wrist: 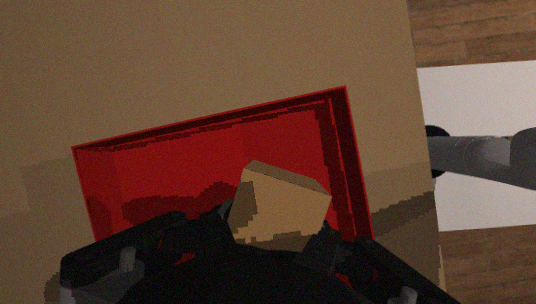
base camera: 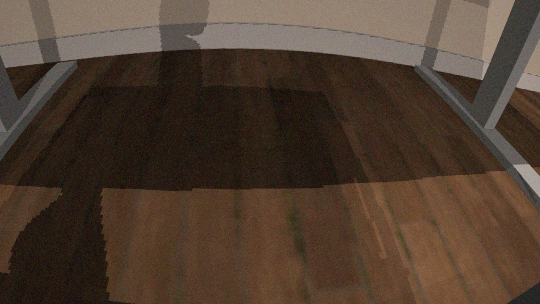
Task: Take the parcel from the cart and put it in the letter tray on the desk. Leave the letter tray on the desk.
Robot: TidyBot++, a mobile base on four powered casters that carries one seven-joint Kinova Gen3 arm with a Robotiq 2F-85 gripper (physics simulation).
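Places are measured from the arm's base along level axes (x ahead, y left, z up), in centimetres.
Where they show: gripper, between the fingertips: (wrist: 269, 216).
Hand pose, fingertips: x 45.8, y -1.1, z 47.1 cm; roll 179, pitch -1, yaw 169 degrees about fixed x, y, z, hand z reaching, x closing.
Note:
Things, the pixels of their centre, and the offset from my fingertips. Level surfaces: height alone.
- parcel, middle of its body: (wrist: 257, 261) dx +1.0, dy +2.5, dz +1.9 cm
- red letter tray, middle of its body: (wrist: 231, 211) dx +5.7, dy +3.3, dz -11.5 cm
- tan desk top, height of its surface: dz -14.7 cm
The parcel (wrist: 282, 210), a small tan box, is held between the fingertips of my gripper (wrist: 269, 216) in the wrist view. My gripper is shut on it. The red letter tray (wrist: 175, 172) lies on the tan desk top (wrist: 200, 60), and the parcel shows over the right part of the tray's inside. The parcel's height above the tray floor is hard to tell. The near side of the tray is hidden behind the gripper. The cart does not show in either view.
The desk's right edge runs down the wrist view, with a white surface (wrist: 475, 95) and a grey tubular part (wrist: 465, 152) beyond it. In the base camera view, grey desk legs (base camera: 510, 65) stand at left and right, with a wall behind.

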